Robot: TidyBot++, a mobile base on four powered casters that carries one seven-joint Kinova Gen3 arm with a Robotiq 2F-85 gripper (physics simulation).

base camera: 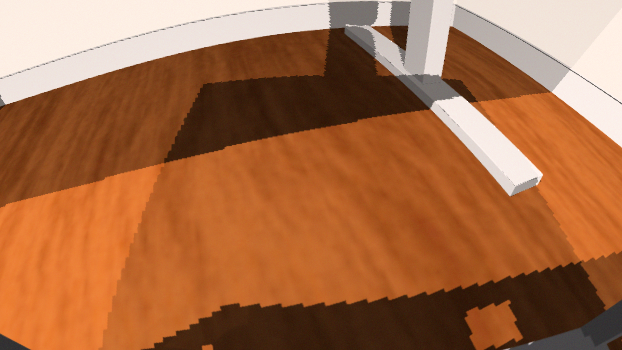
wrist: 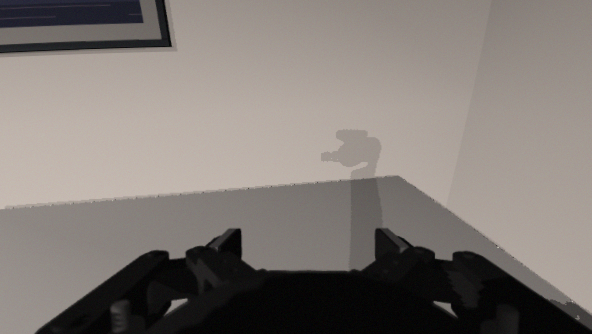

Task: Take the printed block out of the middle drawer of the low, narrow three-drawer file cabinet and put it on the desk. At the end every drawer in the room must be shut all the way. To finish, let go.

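Places are measured from the arm's base along level axes (x ahead, y left, z up), in metres.
Pixels of known places: gripper, fingertip midpoint: (wrist: 307,243).
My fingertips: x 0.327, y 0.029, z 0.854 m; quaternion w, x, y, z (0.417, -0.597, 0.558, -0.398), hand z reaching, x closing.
Behind a point stands the place of what it marks.
My gripper (wrist: 307,243) @[x 0.327, y 0.029, z 0.855 m] is open in the wrist view, with nothing between its fingers. Behind and around the fingers is the grey top of the desk (wrist: 125,230) @[x 0.707, y 0.561, z 0.553 m], seen at a slant up to its far edge and right corner. In the base camera view the desk shows as a white upright leg (base camera: 429,45) @[x 0.703, y -0.259, z -0.280 m] on a long white foot (base camera: 487,140) at the right. The printed block and the low three-drawer file cabinet do not show in either view, so the state of the drawers cannot be seen.
A wall (wrist: 260,110) @[x 1.058, y 0.235, z 0.831 m] rises behind the desk, with a dark-framed picture (wrist: 167,25) @[x 0.984, y 0.489, z 1.100 m] at the upper left. The arm's shadow falls on wall and desktop. In the base camera view, wooden floor (base camera: 300,210) @[x 0.402, y 0.004, z -0.397 m] runs to a white baseboard (base camera: 200,39) @[x 1.032, y 0.285, z -0.368 m].
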